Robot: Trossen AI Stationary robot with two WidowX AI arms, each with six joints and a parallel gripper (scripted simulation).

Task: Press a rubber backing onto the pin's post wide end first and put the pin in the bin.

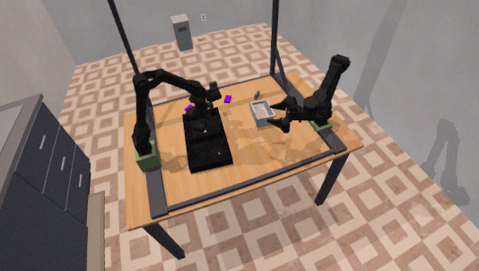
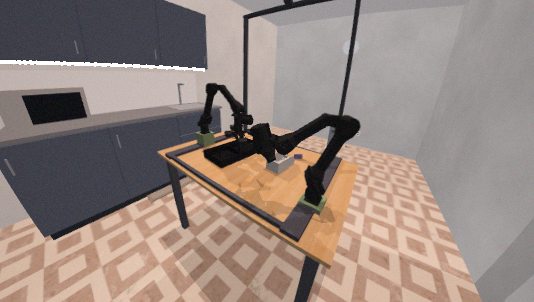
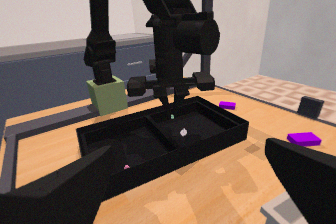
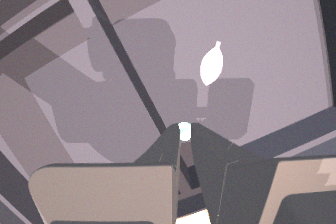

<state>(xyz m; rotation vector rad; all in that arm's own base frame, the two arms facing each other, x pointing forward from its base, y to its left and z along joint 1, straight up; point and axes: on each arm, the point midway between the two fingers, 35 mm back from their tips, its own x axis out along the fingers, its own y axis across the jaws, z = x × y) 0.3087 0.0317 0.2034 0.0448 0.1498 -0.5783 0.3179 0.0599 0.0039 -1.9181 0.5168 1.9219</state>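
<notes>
Now: the silver leaf-shaped pin 10 cm below my right hand, 4 cm behind it and 2 cm to the right of it. Round my right hand: black two-compartment tray 9 cm below, 3 cm ahead, 1 cm to the right; grey bin 33 cm to the left, 7 cm below, 7 cm behind.
</notes>
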